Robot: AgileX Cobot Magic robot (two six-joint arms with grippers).
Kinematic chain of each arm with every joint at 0, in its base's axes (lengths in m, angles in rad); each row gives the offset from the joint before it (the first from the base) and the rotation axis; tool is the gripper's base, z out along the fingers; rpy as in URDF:
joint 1: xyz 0 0 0.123 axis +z
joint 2: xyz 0 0 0 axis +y
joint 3: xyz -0.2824 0 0.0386 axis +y
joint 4: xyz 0.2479 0 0.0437 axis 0.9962 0 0.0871
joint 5: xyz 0 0 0 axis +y
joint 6: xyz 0.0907 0 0.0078 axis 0.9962 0 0.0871
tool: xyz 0 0 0 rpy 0 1.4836 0
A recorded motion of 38 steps. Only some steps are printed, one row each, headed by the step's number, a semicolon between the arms.
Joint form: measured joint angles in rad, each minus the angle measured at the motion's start. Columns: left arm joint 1, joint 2, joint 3, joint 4, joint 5, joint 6; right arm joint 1, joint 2, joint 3, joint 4, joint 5, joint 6.
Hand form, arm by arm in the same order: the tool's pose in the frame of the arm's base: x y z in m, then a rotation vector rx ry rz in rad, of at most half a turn. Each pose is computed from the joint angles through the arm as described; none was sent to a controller.
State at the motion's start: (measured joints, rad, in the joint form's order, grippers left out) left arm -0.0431 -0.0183 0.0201 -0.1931 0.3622 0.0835; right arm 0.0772 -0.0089 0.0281 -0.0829 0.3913 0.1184
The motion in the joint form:
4: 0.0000 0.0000 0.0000 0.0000 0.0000 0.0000; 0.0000 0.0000 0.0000 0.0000 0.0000 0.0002
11: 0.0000 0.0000 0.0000 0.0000 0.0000 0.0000; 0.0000 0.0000 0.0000 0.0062 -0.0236 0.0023
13: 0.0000 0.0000 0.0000 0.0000 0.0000 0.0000; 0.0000 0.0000 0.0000 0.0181 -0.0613 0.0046
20: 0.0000 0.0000 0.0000 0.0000 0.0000 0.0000; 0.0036 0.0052 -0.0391 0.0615 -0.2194 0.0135
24: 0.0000 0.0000 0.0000 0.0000 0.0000 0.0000; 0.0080 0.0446 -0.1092 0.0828 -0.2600 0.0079
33: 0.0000 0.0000 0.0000 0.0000 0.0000 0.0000; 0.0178 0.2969 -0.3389 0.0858 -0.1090 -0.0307
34: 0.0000 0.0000 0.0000 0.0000 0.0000 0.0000; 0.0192 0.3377 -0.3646 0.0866 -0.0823 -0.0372
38: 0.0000 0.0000 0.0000 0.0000 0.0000 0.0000; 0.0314 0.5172 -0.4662 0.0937 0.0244 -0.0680
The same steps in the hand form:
4: 0.0521 -0.0085 0.1753 -0.0023 1.8438 -0.1609; 0.0523 0.0012 0.1691 -0.0118 1.8930 0.0514
11: 0.0521 -0.0085 0.1753 -0.0023 1.8438 -0.1609; 0.0529 0.0016 0.1711 -0.0072 1.8698 0.0614
13: 0.0521 -0.0085 0.1753 -0.0023 1.8438 -0.1609; 0.0538 0.0022 0.1744 0.0005 1.8328 0.0784
20: 0.0521 -0.0085 0.1753 -0.0023 1.8438 -0.1609; 0.0553 0.0041 0.2014 0.0275 1.6425 0.1435
24: 0.0521 -0.0085 0.1753 -0.0023 1.8438 -0.1609; 0.0557 0.0048 0.2266 0.0322 1.5716 0.1660
33: 0.0521 -0.0085 0.1753 -0.0023 1.8438 -0.1609; 0.0763 0.0073 0.2738 -0.0045 1.7450 0.1366
34: 0.0521 -0.0085 0.1753 -0.0023 1.8438 -0.1609; 0.0813 0.0080 0.2769 -0.0112 1.7867 0.1312
38: 0.0521 -0.0085 0.1753 -0.0023 1.8438 -0.1609; 0.1056 0.0119 0.2849 -0.0505 1.9706 0.1147

